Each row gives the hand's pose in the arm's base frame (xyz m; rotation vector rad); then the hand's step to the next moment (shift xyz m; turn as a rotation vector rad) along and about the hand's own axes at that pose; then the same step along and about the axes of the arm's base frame.
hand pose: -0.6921 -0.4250 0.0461 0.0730 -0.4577 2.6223
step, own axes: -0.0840 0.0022 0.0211 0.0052 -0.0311 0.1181
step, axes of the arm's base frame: 0.0728 -0.0462 0.0083 0.0064 -0.0110 0.1216
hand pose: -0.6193 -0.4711 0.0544 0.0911 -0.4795 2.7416
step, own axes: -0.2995 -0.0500 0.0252 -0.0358 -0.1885 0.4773
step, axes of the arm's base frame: 0.2978 -0.0643 0.0028 0.1014 -0.0083 0.5043
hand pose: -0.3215 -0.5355 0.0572 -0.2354 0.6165 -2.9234
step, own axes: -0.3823 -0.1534 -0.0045 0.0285 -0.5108 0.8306
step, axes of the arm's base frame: 0.3562 0.2067 0.0120 0.0680 0.1353 0.9637
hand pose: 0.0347 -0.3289 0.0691 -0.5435 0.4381 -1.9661
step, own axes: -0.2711 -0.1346 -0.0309 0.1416 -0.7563 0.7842
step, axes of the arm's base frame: -0.0101 0.3040 -0.0053 -0.1831 0.1415 1.0740
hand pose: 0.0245 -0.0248 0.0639 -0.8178 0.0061 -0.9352
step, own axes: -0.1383 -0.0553 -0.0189 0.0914 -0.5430 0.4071
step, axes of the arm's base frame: -0.1309 0.0693 -0.0245 -0.1909 0.0121 0.6575
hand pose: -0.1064 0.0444 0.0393 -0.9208 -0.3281 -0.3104
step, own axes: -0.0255 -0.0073 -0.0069 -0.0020 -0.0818 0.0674
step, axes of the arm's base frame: -0.0250 -0.0067 -0.0089 -0.0439 0.0087 0.0961
